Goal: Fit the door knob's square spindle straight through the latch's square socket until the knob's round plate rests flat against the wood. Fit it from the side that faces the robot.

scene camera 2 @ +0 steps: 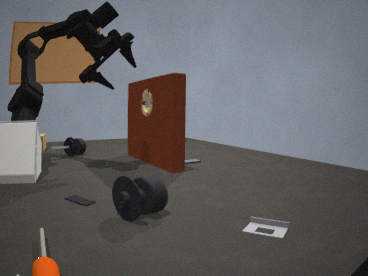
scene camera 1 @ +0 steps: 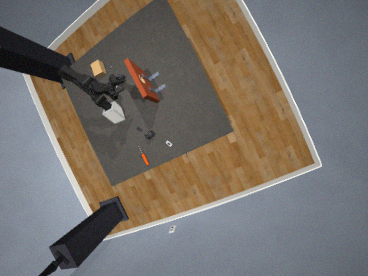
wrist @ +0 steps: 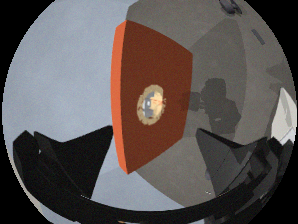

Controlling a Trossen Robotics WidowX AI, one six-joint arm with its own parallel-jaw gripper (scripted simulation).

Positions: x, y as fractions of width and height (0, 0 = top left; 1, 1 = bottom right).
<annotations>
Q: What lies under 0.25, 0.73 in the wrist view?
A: The gripper.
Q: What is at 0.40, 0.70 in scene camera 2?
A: A dark spool-shaped knob.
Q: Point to a red-brown wood panel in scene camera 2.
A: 0.43, 0.49
</annotations>
